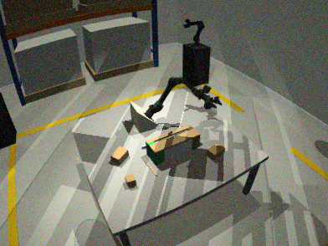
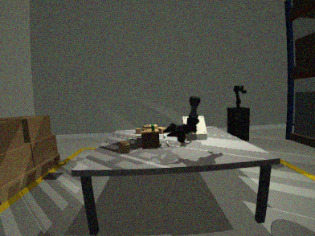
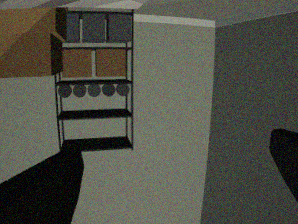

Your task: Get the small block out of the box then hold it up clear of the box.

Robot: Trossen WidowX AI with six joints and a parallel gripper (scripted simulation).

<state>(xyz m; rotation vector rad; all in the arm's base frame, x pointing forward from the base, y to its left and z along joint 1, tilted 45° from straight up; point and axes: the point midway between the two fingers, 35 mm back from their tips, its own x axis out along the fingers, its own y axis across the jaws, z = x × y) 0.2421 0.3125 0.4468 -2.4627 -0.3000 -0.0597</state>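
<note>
My gripper tip is now 52 cm to the left of the box, 12 cm above it and 6 cm short of it. Round my gripper tip: tiny dark object 51 cm to the right, 30 cm ahead, 17 cm below; then thin stick 75 cm to the right, 18 cm below, 17 cm ahead.
</note>
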